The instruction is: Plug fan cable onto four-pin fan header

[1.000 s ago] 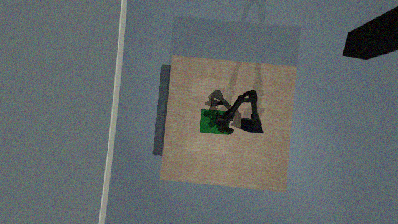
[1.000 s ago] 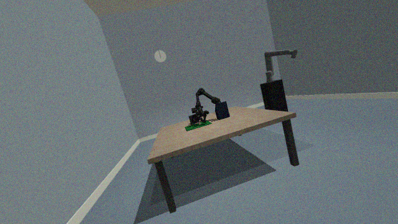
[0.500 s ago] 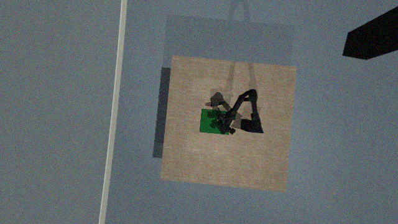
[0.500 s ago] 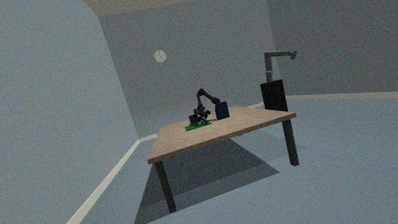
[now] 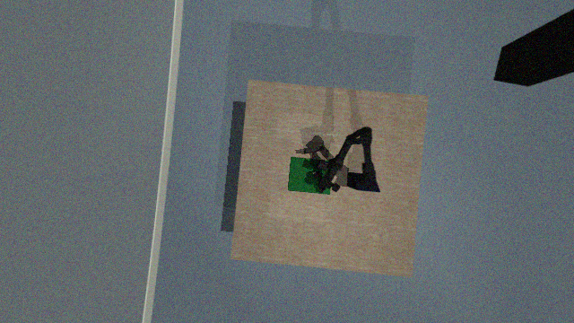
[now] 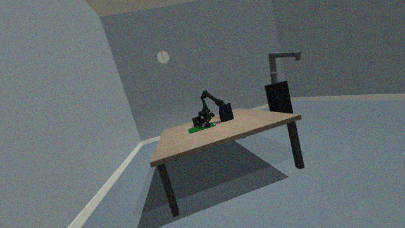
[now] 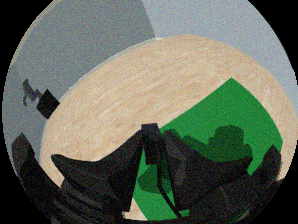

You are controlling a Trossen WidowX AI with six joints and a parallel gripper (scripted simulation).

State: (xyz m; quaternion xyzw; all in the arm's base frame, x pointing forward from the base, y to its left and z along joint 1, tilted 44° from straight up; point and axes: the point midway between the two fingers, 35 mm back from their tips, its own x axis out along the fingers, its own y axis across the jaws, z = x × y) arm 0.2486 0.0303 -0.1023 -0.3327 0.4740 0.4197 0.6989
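Right now my gripper tip is 11 cm to the left of the white fan header, 6 cm short of it and 6 cm above it. Round my gripper tip: green board (9 cm ahead, 8 cm to the right, 7 cm below); dark fan (25 cm to the right, 11 cm ahead); dark plug (2 cm below, 1 cm behind).
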